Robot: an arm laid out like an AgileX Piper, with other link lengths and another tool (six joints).
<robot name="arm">
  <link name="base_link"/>
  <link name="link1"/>
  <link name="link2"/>
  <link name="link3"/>
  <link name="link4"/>
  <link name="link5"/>
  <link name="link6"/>
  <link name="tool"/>
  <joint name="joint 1" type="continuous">
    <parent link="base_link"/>
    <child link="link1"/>
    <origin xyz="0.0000 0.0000 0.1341"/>
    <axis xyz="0 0 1"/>
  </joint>
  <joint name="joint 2" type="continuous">
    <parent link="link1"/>
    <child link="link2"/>
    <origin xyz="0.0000 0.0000 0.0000"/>
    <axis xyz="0 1 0"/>
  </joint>
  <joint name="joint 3" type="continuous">
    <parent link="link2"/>
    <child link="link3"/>
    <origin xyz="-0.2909 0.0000 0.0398"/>
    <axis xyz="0 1 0"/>
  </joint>
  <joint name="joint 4" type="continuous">
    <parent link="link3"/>
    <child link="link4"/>
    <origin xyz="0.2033 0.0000 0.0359"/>
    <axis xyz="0.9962 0 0.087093"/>
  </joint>
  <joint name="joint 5" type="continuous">
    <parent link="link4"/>
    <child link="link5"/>
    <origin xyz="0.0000 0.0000 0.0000"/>
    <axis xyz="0 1 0"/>
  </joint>
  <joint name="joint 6" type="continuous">
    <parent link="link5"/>
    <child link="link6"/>
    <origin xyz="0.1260 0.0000 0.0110"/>
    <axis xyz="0.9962 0 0.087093"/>
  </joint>
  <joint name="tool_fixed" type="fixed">
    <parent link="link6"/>
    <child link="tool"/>
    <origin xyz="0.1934 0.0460 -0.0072" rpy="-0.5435 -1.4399 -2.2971"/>
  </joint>
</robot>
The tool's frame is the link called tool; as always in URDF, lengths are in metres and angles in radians. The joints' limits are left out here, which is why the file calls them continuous.
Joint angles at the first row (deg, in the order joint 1, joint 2, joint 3, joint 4, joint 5, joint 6):
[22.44, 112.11, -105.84, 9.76, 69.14, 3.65]
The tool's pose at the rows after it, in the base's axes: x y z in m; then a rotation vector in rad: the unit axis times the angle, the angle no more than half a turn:
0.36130 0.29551 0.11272 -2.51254 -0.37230 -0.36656
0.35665 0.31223 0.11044 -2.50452 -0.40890 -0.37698
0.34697 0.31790 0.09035 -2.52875 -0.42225 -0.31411
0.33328 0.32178 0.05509 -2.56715 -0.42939 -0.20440
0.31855 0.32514 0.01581 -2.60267 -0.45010 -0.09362
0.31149 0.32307 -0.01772 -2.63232 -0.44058 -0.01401
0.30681 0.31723 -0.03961 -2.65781 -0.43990 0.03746
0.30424 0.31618 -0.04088 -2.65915 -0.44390 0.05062
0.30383 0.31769 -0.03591 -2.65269 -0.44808 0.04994
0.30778 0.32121 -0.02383 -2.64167 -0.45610 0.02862
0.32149 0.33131 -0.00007 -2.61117 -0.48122 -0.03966
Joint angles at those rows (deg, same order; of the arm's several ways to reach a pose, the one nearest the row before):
[27.17, 112.11, -105.84, 9.71, 66.27, 5.63]
[29.86, 112.60, -105.84, 8.80, 64.81, 6.82]
[31.23, 114.95, -105.84, 8.49, 65.23, 7.29]
[32.45, 119.29, -105.84, 8.60, 65.80, 7.44]
[33.80, 124.31, -105.84, 8.68, 65.69, 7.04]
[34.07, 128.71, -105.84, 8.76, 65.00, 6.99]
[34.07, 131.48, -105.78, 8.34, 64.73, 6.79]
[34.07, 131.66, -105.78, 8.45, 65.08, 6.53]
[34.07, 131.32, -106.35, 8.71, 65.83, 6.34]
[34.07, 130.58, -108.12, 8.77, 67.27, 6.34]
[34.07, 129.56, -112.29, 8.82, 69.12, 6.04]

